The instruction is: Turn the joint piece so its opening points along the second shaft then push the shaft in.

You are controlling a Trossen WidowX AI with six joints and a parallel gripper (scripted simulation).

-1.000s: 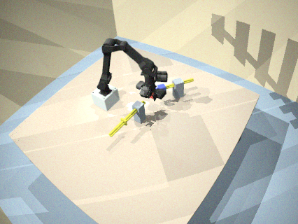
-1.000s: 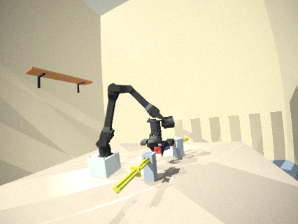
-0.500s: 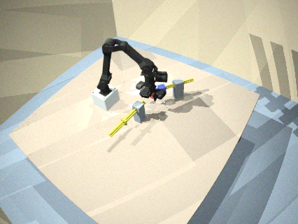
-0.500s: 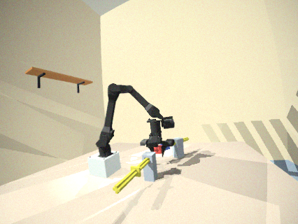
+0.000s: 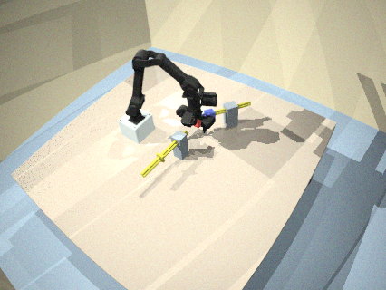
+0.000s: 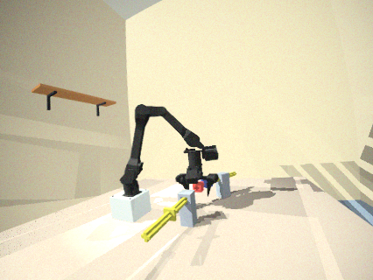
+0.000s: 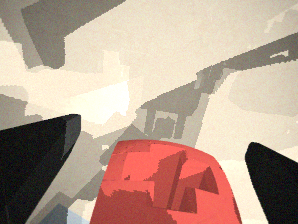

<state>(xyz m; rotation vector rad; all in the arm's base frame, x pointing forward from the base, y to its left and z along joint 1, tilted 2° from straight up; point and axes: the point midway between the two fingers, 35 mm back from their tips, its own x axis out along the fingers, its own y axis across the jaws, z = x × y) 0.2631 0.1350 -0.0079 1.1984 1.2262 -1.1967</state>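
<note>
The red joint piece lies 2 cm to the left of my gripper tip and 4 cm above it.
</note>
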